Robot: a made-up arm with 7 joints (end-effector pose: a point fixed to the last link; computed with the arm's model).
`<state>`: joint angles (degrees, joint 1 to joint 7).
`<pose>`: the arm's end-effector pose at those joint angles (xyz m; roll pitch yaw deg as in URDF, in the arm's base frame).
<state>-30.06 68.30 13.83 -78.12 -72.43 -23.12 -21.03</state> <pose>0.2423 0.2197 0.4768 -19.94 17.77 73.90</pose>
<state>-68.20 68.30 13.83 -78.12 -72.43 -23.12 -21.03</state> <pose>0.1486 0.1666 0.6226 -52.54 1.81 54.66</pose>
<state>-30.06 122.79 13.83 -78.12 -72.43 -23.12 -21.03</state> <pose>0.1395 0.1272 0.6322 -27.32 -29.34 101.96</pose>
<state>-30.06 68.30 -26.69 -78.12 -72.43 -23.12 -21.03</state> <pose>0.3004 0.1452 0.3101 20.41 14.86 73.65</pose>
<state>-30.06 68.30 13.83 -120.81 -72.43 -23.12 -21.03</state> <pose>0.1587 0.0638 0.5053 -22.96 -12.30 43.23</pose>
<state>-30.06 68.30 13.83 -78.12 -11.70 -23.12 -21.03</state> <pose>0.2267 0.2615 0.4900 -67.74 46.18 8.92</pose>
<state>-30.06 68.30 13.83 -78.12 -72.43 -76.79 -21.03</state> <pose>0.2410 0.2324 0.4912 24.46 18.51 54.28</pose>
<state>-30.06 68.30 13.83 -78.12 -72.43 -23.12 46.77</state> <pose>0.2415 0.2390 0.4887 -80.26 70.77 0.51</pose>
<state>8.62 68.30 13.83 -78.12 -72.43 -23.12 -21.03</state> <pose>0.2191 0.2821 0.3055 18.38 19.67 100.31</pose>
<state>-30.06 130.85 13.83 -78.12 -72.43 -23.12 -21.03</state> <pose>0.1274 0.1005 0.6448 -31.02 -35.73 107.75</pose>
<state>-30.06 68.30 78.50 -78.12 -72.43 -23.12 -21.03</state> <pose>-0.0221 0.3375 0.5388 -85.64 20.77 70.33</pose>
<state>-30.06 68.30 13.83 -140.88 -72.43 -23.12 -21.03</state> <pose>0.0943 0.0106 0.4858 -18.45 -25.99 27.66</pose>
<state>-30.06 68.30 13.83 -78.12 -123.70 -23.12 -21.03</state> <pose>0.2660 0.2137 0.4454 -13.72 -22.91 104.89</pose>
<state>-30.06 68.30 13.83 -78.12 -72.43 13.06 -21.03</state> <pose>0.2517 0.2116 0.4723 -49.71 25.10 85.18</pose>
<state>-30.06 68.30 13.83 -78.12 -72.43 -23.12 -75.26</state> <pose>0.2485 0.2202 0.4593 -22.84 -33.23 93.21</pose>
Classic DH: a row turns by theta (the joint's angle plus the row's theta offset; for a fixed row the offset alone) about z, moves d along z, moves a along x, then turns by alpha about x. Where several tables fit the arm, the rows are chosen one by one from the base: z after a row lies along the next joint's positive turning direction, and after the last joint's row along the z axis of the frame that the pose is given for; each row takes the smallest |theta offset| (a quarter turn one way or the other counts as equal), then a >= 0, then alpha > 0; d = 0 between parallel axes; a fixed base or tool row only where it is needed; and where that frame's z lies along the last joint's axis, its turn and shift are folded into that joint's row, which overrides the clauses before.
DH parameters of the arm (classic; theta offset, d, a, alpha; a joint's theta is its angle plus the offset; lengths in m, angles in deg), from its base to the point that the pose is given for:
base (fixed): 0 0.3351 -0.029 -70
joint 1: 90 0.0387 0.0159 90
joint 2: 70 -0.0026 0.0172 -90
joint 3: -90 -0.1623 0.0347 -90
joint 4: 0 0.0019 -0.0403 90
joint 5: 0 -0.2674 0.0075 -90
joint 6: 0 0.026 0.0021 90
joint 7: 90 0.0197 0.0203 -90
tool (fixed): 180 0.0013 0 0

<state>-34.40 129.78 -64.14 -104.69 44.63 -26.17 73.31</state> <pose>0.1961 0.2926 0.3553 160.49 -5.62 -100.51</pose>
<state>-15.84 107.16 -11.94 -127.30 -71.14 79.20 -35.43</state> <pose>0.2165 0.0197 0.3490 -73.24 -8.16 86.54</pose>
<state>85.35 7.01 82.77 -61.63 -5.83 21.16 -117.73</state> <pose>-0.3855 0.2422 0.3775 -2.91 -18.83 -117.41</pose>
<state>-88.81 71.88 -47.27 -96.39 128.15 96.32 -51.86</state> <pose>0.3035 -0.0073 0.5580 115.68 5.59 159.58</pose>
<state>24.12 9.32 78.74 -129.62 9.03 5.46 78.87</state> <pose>-0.0572 0.3211 0.3340 -127.29 -42.65 -65.31</pose>
